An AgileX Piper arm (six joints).
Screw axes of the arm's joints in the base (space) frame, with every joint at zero. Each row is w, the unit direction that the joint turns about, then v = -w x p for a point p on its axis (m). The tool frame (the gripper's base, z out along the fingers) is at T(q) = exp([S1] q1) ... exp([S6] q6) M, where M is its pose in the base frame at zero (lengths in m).
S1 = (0, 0, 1, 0, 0, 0)
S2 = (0, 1, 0, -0.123, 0, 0)
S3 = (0, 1, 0, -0.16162, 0, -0.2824)
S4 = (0.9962, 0, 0.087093, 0, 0.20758, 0)
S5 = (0, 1, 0, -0.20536, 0, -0.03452)
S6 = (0.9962, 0, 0.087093, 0, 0.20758, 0)
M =
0.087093 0 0.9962 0.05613
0 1 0 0
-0.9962 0 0.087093 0.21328
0 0 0 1
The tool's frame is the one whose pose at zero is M.
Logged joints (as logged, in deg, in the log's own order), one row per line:
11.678, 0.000, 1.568, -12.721, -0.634, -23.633
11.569, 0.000, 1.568, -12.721, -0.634, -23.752
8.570, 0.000, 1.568, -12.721, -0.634, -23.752
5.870, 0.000, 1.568, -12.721, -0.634, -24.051
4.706, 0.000, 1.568, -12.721, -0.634, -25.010
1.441, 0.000, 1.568, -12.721, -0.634, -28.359
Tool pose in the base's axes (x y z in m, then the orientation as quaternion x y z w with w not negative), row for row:
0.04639, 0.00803, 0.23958, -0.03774, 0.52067, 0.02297, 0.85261
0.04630, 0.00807, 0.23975, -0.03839, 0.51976, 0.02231, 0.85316
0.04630, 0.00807, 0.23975, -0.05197, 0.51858, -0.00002, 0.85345
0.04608, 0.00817, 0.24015, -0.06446, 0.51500, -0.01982, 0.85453
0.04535, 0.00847, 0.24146, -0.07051, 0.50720, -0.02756, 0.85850
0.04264, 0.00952, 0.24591, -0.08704, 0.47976, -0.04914, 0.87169
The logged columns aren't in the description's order. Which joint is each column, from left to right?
Columns, left to right: q6, q1, q3, q4, q2, q5.
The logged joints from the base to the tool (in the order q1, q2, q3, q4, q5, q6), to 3 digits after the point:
0.000, -0.634, 1.568, -12.721, -23.633, 11.678
0.000, -0.634, 1.568, -12.721, -23.752, 11.569
0.000, -0.634, 1.568, -12.721, -23.752, 8.570
0.000, -0.634, 1.568, -12.721, -24.051, 5.870
0.000, -0.634, 1.568, -12.721, -25.010, 4.706
0.000, -0.634, 1.568, -12.721, -28.359, 1.441

